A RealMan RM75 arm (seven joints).
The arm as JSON. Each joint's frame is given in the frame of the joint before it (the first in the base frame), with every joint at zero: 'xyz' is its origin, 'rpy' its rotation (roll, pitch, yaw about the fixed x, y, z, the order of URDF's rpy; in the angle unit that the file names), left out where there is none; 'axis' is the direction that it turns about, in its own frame. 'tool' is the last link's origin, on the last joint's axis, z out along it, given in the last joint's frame.
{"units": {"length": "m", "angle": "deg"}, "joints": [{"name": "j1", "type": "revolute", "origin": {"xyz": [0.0, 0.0, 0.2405]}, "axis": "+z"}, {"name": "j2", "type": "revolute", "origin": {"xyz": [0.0, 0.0, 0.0], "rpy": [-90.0, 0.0, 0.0]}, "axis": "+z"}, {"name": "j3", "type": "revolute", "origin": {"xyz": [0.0, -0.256, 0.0], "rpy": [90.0, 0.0, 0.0]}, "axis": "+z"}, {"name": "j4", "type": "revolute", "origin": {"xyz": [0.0, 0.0, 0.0], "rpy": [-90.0, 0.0, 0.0]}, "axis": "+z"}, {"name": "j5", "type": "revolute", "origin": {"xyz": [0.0, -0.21, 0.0], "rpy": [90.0, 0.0, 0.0]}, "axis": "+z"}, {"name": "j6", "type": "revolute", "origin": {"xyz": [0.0, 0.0, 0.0], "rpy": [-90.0, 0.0, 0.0]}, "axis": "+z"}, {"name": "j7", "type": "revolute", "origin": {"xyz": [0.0, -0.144, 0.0], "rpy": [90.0, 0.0, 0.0]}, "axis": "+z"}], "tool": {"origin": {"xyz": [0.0, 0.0, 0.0]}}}
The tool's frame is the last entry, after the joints.
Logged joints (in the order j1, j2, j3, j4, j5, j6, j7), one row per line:
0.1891, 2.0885, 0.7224, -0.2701, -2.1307, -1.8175, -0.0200
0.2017, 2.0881, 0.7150, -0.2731, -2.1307, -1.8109, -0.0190
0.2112, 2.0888, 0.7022, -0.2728, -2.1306, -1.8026, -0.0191
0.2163, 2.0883, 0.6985, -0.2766, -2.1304, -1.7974, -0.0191
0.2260, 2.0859, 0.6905, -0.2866, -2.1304, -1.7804, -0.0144
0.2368, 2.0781, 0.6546, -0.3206, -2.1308, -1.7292, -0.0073
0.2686, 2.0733, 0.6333, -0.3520, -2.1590, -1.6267, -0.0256
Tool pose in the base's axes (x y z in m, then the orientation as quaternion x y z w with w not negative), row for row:
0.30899, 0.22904, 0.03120, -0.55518, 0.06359, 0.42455, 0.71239
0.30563, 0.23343, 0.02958, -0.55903, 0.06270, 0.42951, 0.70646
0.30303, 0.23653, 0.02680, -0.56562, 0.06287, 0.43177, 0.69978
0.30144, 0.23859, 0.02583, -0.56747, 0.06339, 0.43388, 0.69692
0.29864, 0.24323, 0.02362, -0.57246, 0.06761, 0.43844, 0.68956
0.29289, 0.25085, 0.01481, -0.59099, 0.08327, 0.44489, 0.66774
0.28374, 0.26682, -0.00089, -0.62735, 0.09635, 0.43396, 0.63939
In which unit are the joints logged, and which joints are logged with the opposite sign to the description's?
The joints are logged in radians. Opposite sign: j4.
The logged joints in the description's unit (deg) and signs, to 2 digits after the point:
10.83, 119.66, 41.39, 15.48, -122.08, -104.14, -1.15
11.56, 119.64, 40.97, 15.65, -122.08, -103.76, -1.09
12.10, 119.68, 40.23, 15.63, -122.07, -103.28, -1.09
12.39, 119.65, 40.02, 15.85, -122.06, -102.98, -1.09
12.95, 119.51, 39.56, 16.42, -122.06, -102.01, -0.83
13.57, 119.07, 37.51, 18.37, -122.09, -99.08, -0.42
15.39, 118.79, 36.29, 20.17, -123.70, -93.20, -1.47

